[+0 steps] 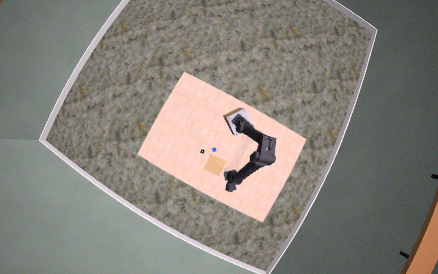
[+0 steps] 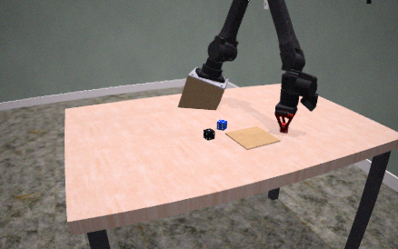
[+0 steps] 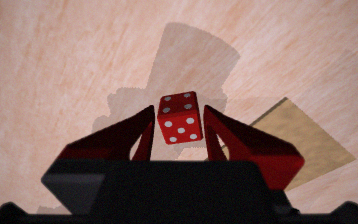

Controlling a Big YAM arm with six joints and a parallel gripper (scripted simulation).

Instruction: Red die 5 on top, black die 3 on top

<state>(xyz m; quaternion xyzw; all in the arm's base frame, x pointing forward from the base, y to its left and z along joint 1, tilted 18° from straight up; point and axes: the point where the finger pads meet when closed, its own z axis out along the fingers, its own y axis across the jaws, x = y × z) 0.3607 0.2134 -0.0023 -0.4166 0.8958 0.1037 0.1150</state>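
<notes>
The red die is right at my hand. From my hand the other things lie so: black die (10 mm ahead, 280 mm to the right); blue die (70 mm behind, 220 mm to the right); tan mat (30 mm ahead, 140 mm to the right, 10 mm below).
</notes>
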